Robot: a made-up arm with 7 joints.
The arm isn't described. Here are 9 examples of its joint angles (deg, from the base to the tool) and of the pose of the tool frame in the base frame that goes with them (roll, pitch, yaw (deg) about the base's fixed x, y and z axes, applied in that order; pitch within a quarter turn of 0, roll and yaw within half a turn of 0; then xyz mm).
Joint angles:
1: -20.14 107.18 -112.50 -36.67 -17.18 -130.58 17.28
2: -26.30 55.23 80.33 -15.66 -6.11 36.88 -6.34
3: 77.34 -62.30 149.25 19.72 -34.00 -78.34 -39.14
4: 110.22 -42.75 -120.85 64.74 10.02 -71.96 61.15
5: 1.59 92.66 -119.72 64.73 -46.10 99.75 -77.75
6: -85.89 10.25 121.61 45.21 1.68 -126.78 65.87
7: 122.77 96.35 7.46 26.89 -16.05 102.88 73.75
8: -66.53 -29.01 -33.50 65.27 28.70 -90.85 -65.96
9: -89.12 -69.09 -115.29 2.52 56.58 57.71 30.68
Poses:
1: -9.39 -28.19 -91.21 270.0 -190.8 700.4
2: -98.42 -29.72 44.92 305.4 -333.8 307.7
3: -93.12 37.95 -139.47 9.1 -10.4 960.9
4: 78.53 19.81 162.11 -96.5 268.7 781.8
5: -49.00 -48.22 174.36 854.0 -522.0 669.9
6: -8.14 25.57 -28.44 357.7 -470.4 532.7
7: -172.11 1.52 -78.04 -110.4 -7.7 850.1
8: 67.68 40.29 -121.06 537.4 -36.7 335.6
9: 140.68 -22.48 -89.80 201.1 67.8 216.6
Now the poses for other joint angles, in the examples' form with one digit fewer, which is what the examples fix.
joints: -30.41 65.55 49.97 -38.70 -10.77 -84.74 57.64
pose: -121.0 25.8 -36.1 641 -38 426
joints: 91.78 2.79 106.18 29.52 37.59 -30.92 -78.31
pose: -130.4 71.4 -6.7 -219 -154 1036
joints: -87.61 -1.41 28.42 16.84 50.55 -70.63 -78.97
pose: 1.6 -20.1 -138.9 414 -82 128
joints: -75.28 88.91 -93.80 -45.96 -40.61 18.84 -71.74
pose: 91.0 -25.7 103.3 599 -536 280
